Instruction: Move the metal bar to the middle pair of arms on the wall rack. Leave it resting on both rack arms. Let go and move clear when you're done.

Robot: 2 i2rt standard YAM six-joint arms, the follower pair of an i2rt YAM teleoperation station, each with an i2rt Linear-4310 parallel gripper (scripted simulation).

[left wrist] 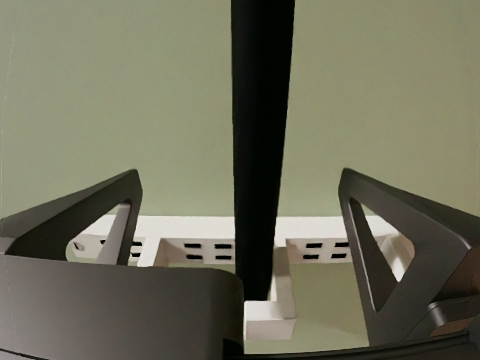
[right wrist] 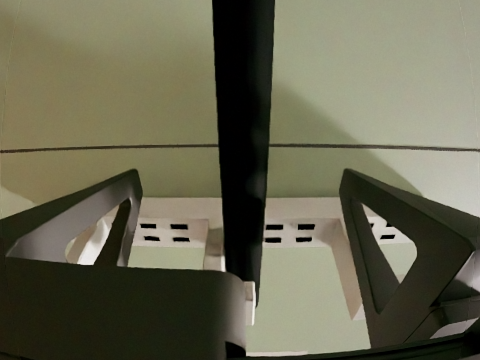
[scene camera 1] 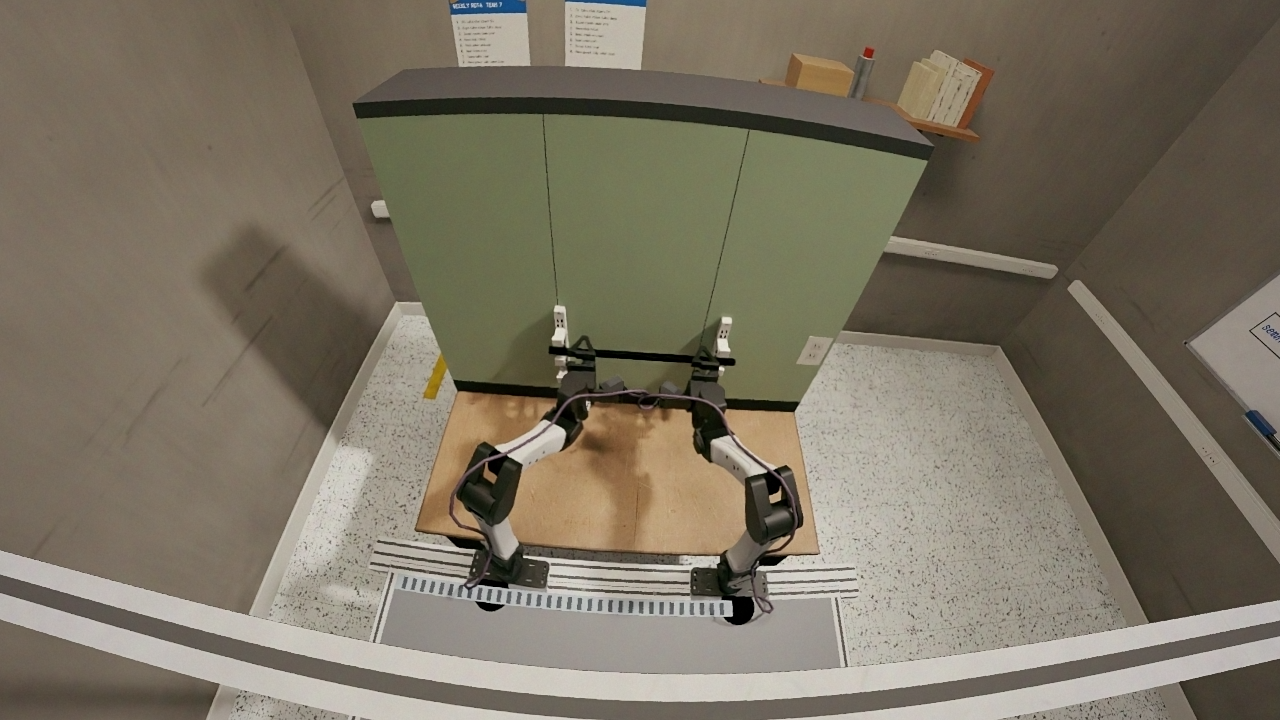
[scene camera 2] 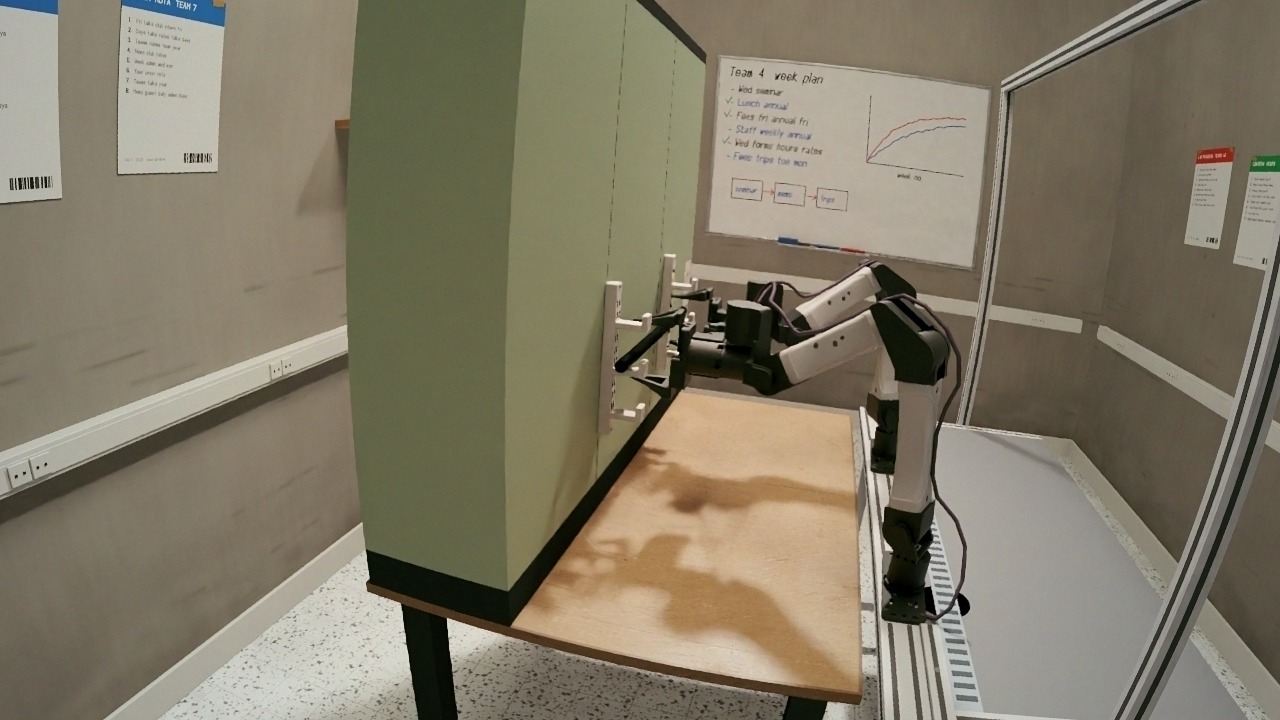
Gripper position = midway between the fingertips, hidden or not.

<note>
In view: my left gripper (scene camera 2: 632, 347), my right gripper (right wrist: 240, 180), a black metal bar (scene camera 1: 599, 353), a white rack upright (left wrist: 299, 240) and a white rack upright (scene camera 2: 668, 285).
The black metal bar shows as well in the left wrist view (left wrist: 261, 45), in the right wrist view (right wrist: 243, 44) and in scene camera 2 (scene camera 2: 638, 350). My left gripper is seen too in the left wrist view (left wrist: 240, 179).
</note>
